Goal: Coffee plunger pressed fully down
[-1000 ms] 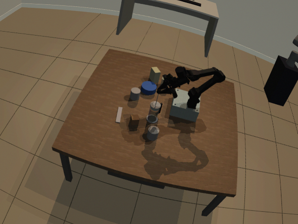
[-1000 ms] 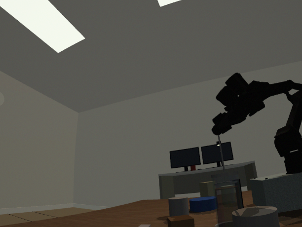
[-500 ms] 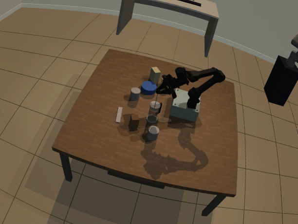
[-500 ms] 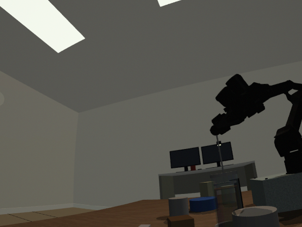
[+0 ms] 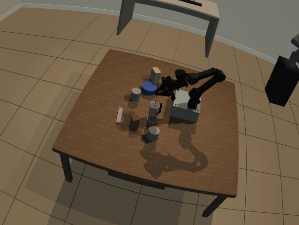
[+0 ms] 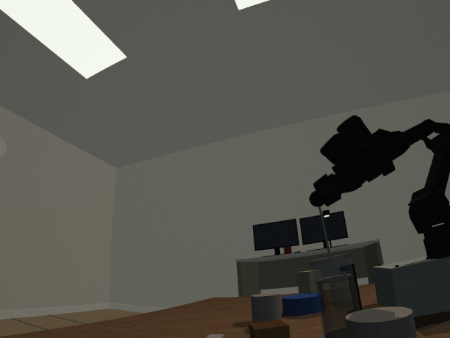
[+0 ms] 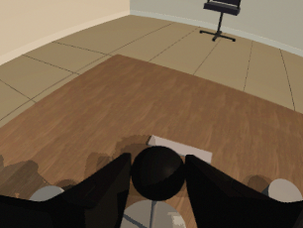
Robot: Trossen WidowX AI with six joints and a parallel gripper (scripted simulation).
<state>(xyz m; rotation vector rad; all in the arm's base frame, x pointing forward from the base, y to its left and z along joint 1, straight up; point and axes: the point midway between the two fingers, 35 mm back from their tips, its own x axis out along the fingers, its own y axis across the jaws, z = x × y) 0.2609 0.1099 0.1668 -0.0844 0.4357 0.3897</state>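
My gripper tip is 13 cm above the glass coffee press, 2 cm to the left of it and 2 cm past it. Also, from my gripper tip: brown cube 23 cm below, 10 cm ahead, 5 cm to the left; blue round block 32 cm to the right, 23 cm below, 4 cm ahead; pale flat bar 25 cm below, 21 cm ahead, 1 cm to the left.
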